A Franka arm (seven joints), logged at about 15 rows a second.
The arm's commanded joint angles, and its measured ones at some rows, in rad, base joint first. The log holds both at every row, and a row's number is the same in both.
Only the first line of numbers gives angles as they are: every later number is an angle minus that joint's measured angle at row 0.
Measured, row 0:
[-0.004, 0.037, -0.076, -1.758, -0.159, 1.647, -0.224]
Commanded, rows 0 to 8:
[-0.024, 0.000, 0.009, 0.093, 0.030, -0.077, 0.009]
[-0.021, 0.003, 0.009, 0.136, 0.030, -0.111, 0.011]
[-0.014, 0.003, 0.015, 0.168, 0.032, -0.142, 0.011]
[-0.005, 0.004, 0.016, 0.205, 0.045, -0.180, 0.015]
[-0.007, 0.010, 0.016, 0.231, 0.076, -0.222, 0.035]
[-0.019, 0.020, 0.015, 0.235, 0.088, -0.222, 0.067]
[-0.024, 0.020, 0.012, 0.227, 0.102, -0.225, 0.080]
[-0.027, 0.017, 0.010, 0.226, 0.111, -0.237, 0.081]
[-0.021, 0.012, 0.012, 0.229, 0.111, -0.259, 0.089]
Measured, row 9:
[-0.005, -0.003, 0.005, 0.206, 0.079, -0.221, 0.067]
